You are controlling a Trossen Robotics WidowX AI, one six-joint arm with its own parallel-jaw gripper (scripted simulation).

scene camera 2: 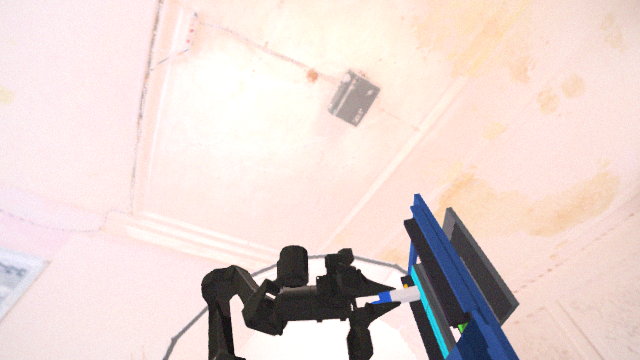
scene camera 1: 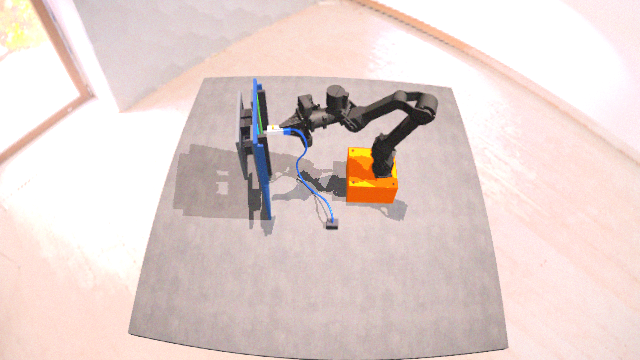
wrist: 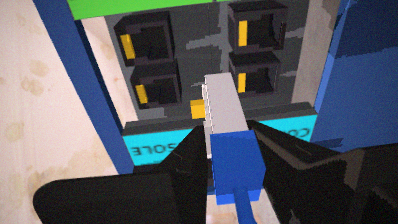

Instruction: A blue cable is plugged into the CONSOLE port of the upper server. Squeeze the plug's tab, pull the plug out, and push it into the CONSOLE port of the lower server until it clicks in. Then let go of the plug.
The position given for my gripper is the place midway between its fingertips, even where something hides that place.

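Observation:
A cable plug (wrist: 236, 159) is visible to me. There is a blue server rack too, at (scene camera 1: 261, 156) and again at (wrist: 347, 113). My own gripper is in sight at (scene camera 2: 398, 296), while scene camera 1 shows the gripper at (scene camera 1: 279, 129) and the wrist view has it at (wrist: 224, 130).

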